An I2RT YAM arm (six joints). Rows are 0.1 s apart.
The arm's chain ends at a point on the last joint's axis. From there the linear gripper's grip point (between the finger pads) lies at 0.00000 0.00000 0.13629 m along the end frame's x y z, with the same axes.
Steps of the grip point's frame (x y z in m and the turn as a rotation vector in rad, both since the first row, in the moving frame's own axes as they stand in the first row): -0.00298 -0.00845 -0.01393 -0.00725 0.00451 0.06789; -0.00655 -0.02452 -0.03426 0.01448 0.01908 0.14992; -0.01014 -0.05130 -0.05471 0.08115 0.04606 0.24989; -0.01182 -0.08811 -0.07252 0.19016 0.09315 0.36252; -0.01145 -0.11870 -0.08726 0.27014 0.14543 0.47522; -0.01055 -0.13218 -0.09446 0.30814 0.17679 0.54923; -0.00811 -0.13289 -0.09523 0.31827 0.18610 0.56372
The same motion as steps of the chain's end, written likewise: -0.00356 -0.00946 -0.01393 -0.00725 0.00451 0.06789; -0.00929 -0.02275 -0.03422 0.01448 0.01908 0.14992; -0.01772 -0.04115 -0.05412 0.08115 0.04606 0.24989; -0.02877 -0.06522 -0.06951 0.19016 0.09315 0.36252; -0.03875 -0.08840 -0.08102 0.27014 0.14543 0.47522; -0.04409 -0.09950 -0.08616 0.30814 0.17679 0.54923; -0.04337 -0.09960 -0.08631 0.31827 0.18610 0.56372
